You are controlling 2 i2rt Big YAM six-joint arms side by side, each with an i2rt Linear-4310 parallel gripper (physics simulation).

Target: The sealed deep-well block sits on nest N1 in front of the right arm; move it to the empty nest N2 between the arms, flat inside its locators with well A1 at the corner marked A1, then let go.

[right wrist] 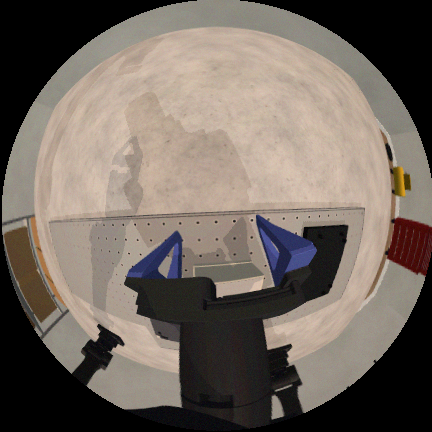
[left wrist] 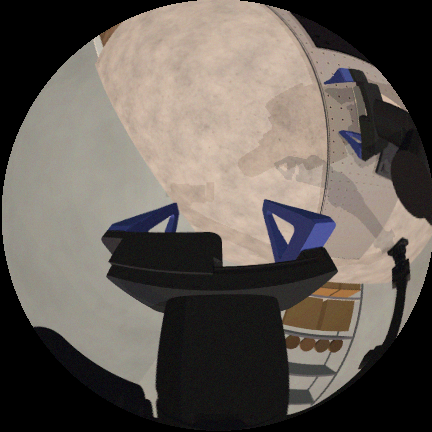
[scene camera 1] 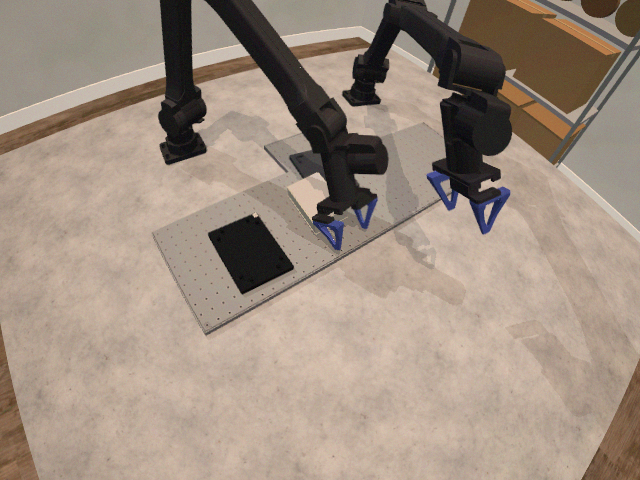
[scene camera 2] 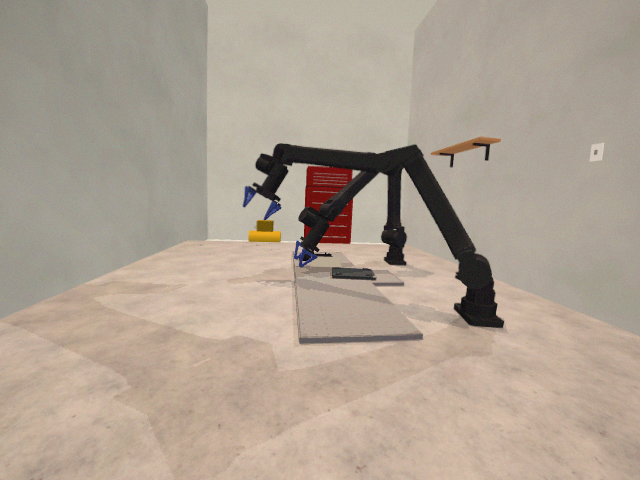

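Pixels of known places: left gripper, fingertip midpoint: [left wrist: 219, 205] [scene camera 1: 467, 220] [scene camera 2: 253, 213]; right gripper, fingertip midpoint: [right wrist: 215, 226] [left wrist: 334, 107] [scene camera 1: 351, 238] [scene camera 2: 297, 262]; left arm's base, link origin: [right wrist: 110, 334] [scene camera 1: 361, 98] [scene camera 2: 476, 317]; right arm's base, link origin: [right wrist: 273, 351] [scene camera 1: 183, 150] [scene camera 2: 394, 262].
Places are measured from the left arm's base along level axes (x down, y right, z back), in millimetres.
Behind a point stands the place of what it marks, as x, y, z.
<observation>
The pale sealed block [scene camera 1: 306, 193] @(-60, 395, -435) [right wrist: 227, 272] @(-47, 366, -515) lies on the perforated board [scene camera 1: 180, 253] @(-13, 697, -473) between the two nests, off the black nest N1 [scene camera 1: 250, 253] @(-25, 555, -528) [right wrist: 325, 260] @(-25, 554, -533). The dark nest N2 [scene camera 1: 305, 164] @(-25, 342, -308) [scene camera 2: 353, 273] @(-25, 280, -336) is behind it in scene camera 1, partly hidden by the right arm. My right gripper [scene camera 1: 352, 238] @(-37, 341, -568) [scene camera 2: 299, 261] @(-37, 341, -568) [right wrist: 215, 226] @(-37, 341, -568) is open and low over the board at the block's front end, with no block between its fingertips. My left gripper [scene camera 1: 468, 220] @(-240, 237, -718) [scene camera 2: 255, 212] @(-240, 237, -718) [left wrist: 219, 205] @(-240, 237, -718) is open and empty, high beyond the board's front edge. The block's well marks cannot be made out.
A smaller grey board section [scene camera 1: 276, 149] @(-13, 389, -215) joins the back of the perforated board. The right arm reaches over the board and block. A shelf rack with boxes [scene camera 1: 558, 62] stands behind at the right. A red cabinet [scene camera 2: 341, 222] and a yellow object [scene camera 2: 264, 236] stand far back.
</observation>
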